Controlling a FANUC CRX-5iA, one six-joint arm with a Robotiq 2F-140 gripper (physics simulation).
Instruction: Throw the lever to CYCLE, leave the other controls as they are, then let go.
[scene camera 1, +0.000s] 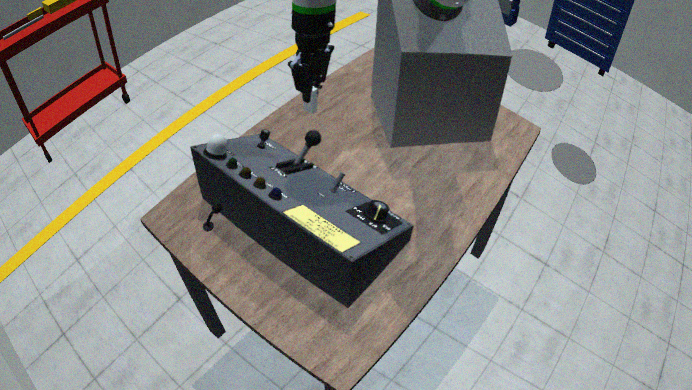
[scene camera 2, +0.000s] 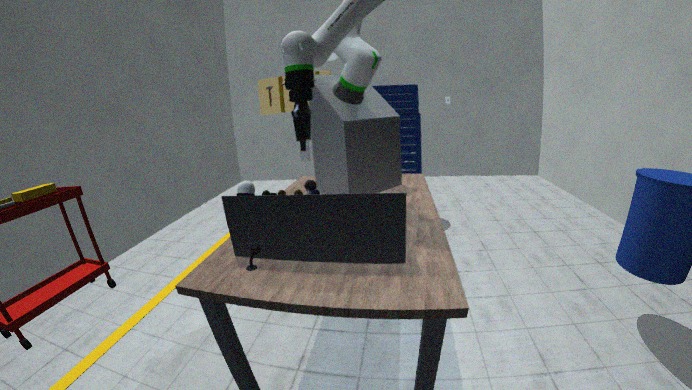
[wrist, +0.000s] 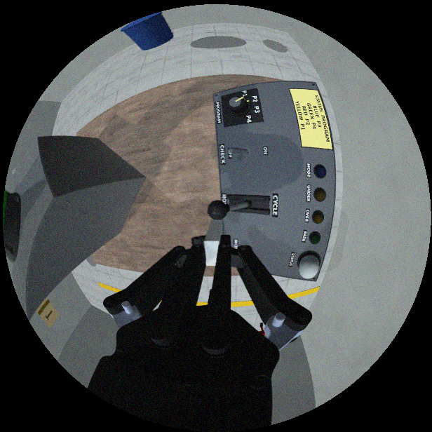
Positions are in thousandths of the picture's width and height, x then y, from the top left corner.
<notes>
I see my gripper (scene camera 1: 447, 283) and a dark console (scene camera 2: 535, 586).
My gripper is seen too in scene camera 2 (scene camera 2: 441, 412) and in the wrist view (wrist: 501, 531). The dark console is seen too in the wrist view (wrist: 668, 402).
</notes>
